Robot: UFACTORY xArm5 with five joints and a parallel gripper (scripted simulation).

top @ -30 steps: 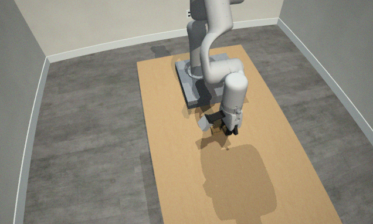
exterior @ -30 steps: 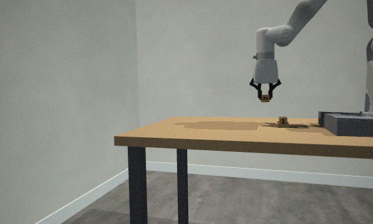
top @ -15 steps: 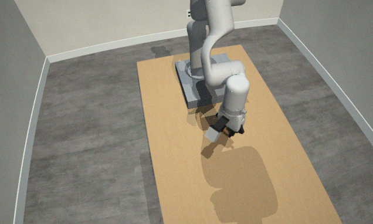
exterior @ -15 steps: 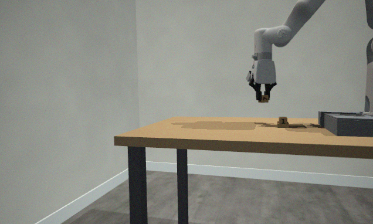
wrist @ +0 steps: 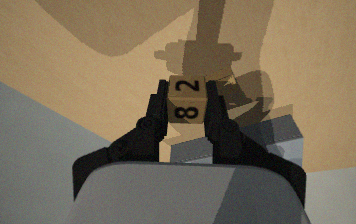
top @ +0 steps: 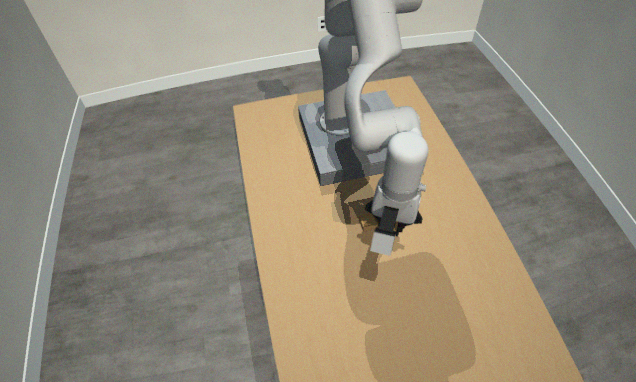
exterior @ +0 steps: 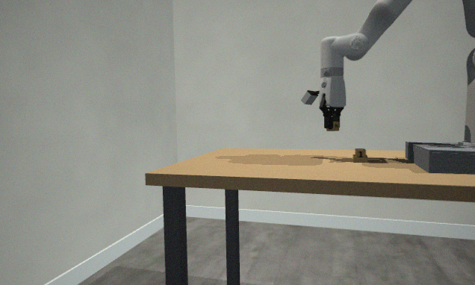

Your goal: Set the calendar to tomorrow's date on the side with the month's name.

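My gripper is now 90 mm past the wooden tray, 10 mm to the right of it and 120 mm above it. From my hand the other things lie so: wooden cube 10 mm below.
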